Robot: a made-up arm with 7 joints.
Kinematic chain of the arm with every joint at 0, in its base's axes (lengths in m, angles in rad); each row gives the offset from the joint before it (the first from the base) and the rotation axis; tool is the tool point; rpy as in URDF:
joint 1: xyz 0 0 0.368 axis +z
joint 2: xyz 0 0 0 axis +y
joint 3: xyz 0 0 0.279 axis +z
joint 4: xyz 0.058 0 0 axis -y
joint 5: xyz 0.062 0 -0.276 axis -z
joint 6: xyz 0 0 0 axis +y
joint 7: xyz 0.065 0 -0.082 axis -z
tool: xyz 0 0 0 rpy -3.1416 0 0
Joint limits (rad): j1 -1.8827..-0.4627 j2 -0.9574..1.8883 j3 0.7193..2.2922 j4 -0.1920..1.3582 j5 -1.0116..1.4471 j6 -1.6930..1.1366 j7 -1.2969..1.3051
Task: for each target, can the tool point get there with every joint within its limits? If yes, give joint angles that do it. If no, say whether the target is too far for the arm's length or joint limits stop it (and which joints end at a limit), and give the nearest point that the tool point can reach.
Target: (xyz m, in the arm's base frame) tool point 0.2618 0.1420 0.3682
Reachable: yes | joints -0.8785 -0.2013 1.4483 0.3352 0.2934 -0.0762 0.0086
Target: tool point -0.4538 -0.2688 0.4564
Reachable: no: joint limits stop it (at a limit: joint 1, joint 3, joint 4, joint 5) | nearest point -0.0637 -0.1099 0.3958 | short by 0.426 m
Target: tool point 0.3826 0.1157 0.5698
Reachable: yes | joints -0.8019 -0.2536 0.9914 0.9647 -0.1041 0.2863 -0.0347
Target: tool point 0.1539 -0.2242 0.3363
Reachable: yes | joints -1.6184 0.5500 1.0300 0.3482 1.0743 -1.2026 0.5369
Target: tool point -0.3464 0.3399 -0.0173
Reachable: no: joint limits stop it (at a limit: joint 1, joint 2, joint 3, joint 5) | nearest point -0.1938 0.3596 0.2188 | short by 0.282 m
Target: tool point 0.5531 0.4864 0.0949
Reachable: no: too far | nearest point 0.4171 0.2726 0.1707 | short by 0.264 m
